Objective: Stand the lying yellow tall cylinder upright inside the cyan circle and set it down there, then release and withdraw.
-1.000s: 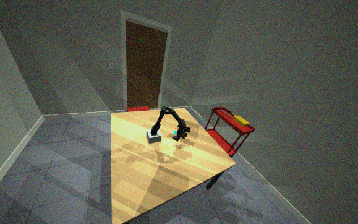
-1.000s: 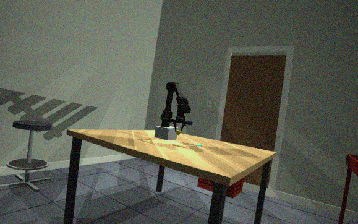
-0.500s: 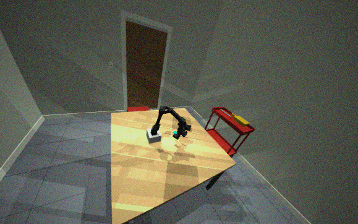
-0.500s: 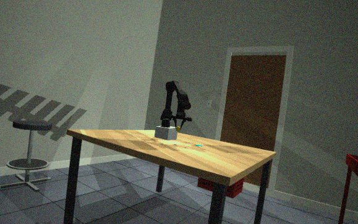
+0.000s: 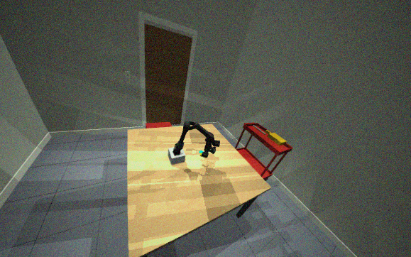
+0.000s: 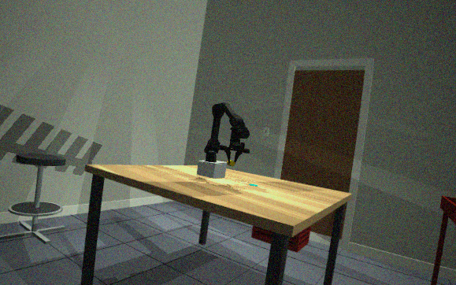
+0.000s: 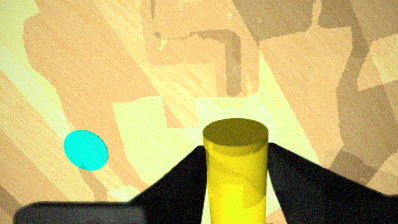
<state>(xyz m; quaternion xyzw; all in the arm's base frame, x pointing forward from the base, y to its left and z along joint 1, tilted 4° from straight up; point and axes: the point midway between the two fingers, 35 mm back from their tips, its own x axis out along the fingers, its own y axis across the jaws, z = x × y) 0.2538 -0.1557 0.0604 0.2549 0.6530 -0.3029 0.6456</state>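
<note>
My gripper tip is now 10 mm past the yellow tall cylinder and 10 mm to the right of it. The rest, counted from my gripper tip: cyan circle 80 mm ahead, 170 mm to the left, 130 mm below.
</note>
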